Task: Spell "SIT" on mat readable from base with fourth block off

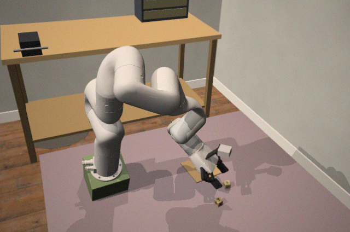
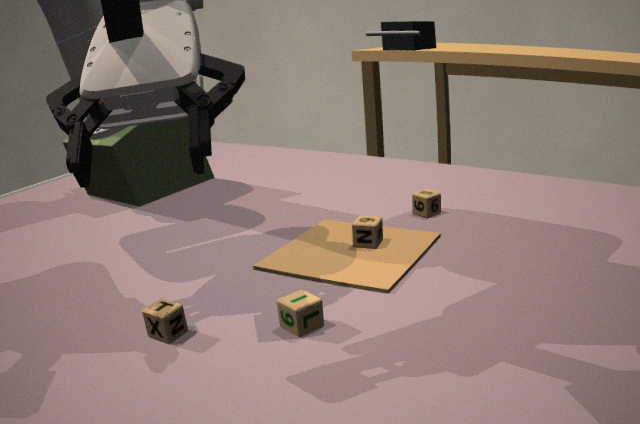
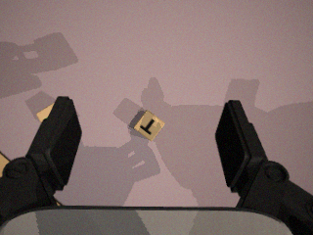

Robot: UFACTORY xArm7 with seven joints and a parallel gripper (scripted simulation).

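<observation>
Now: hand 22 cm to the right of the tan mat and 14 cm above it. Round my hand: wooden block 13 cm below.
</observation>
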